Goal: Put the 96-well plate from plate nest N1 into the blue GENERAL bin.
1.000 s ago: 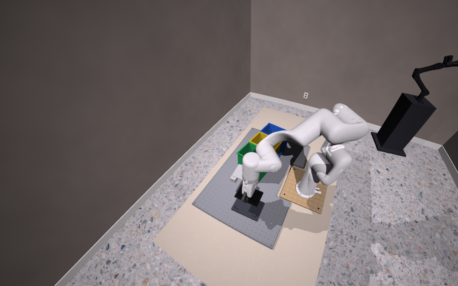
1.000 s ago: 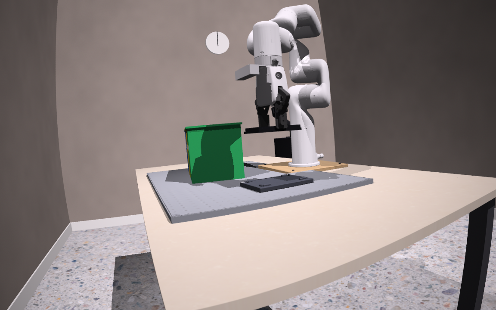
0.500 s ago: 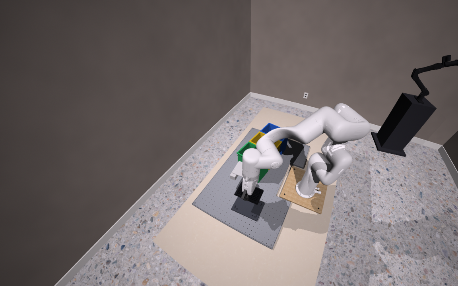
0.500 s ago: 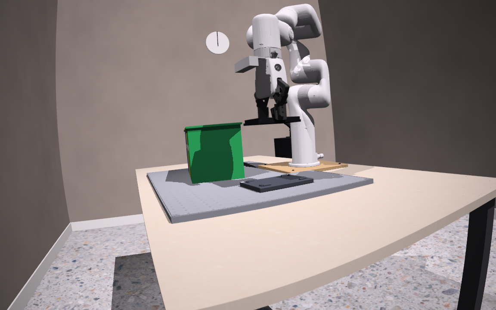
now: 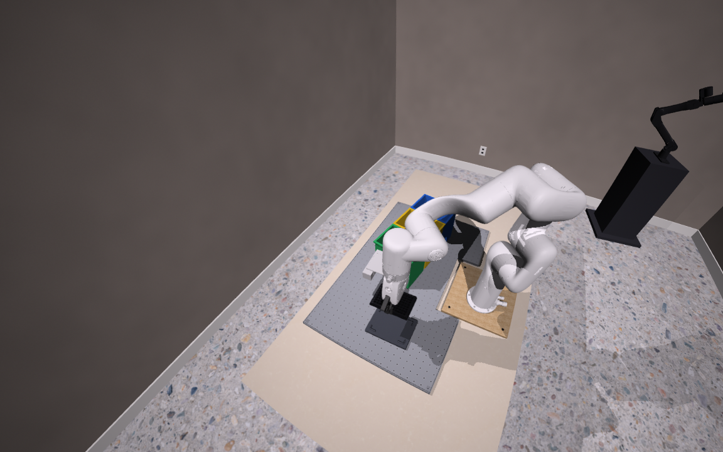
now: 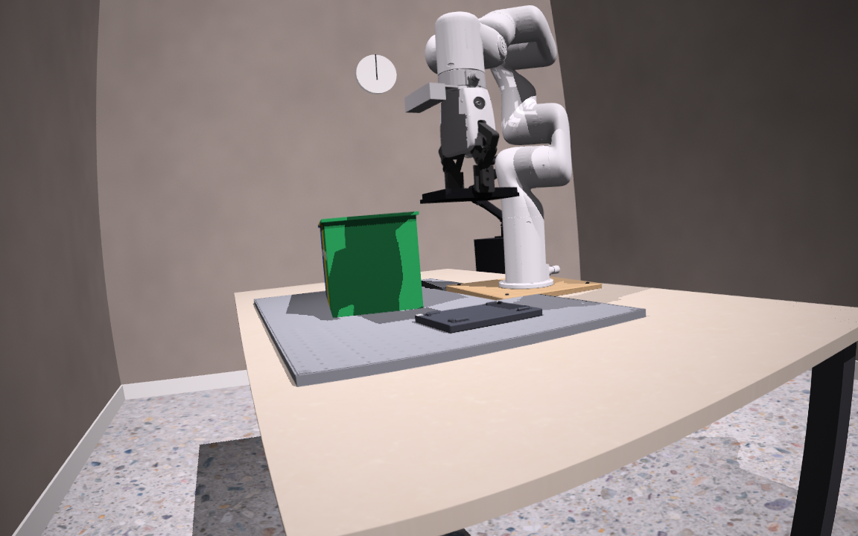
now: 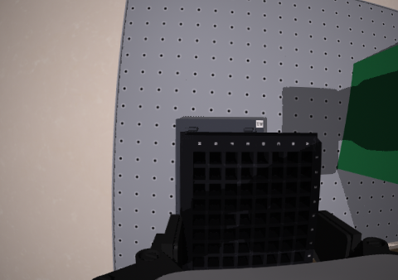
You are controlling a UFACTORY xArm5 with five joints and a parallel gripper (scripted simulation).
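The blue bin lies 520 mm to the right of my hand, 120 mm below it and 40 mm behind it. Round my hand: black 96-well plate: 10 mm below; green bin: 270 mm to the right, 120 mm below, 50 mm ahead; dark plate nest: 200 mm below.
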